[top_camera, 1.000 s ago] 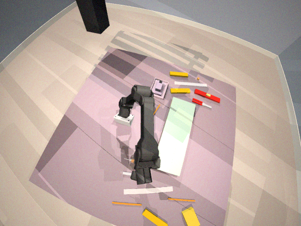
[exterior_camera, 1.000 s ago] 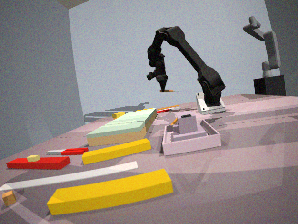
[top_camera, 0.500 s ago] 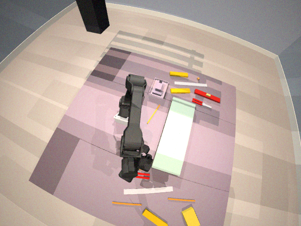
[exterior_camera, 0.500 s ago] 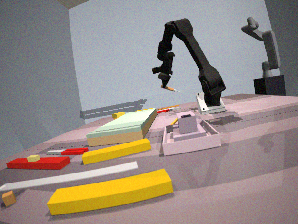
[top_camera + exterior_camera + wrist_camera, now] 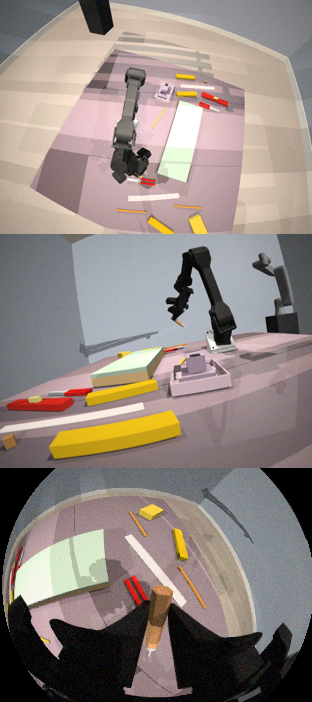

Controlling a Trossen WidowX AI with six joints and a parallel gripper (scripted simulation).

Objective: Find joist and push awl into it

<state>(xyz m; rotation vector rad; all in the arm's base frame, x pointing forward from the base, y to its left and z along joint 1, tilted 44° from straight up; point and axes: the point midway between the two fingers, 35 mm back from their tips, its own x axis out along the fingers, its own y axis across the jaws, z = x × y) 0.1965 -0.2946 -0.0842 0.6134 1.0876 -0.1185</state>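
Right now the awl is 40 mm below my gripper tip, 40 mm behind it and 10 mm to the left of it. The rest, counted from my gripper tip: red level: 710 mm to the left, 350 mm ahead, 170 mm below; tray: 610 mm to the left, 170 mm below, 60 mm behind; stud finder: 620 mm to the left, 130 mm below, 60 mm behind.
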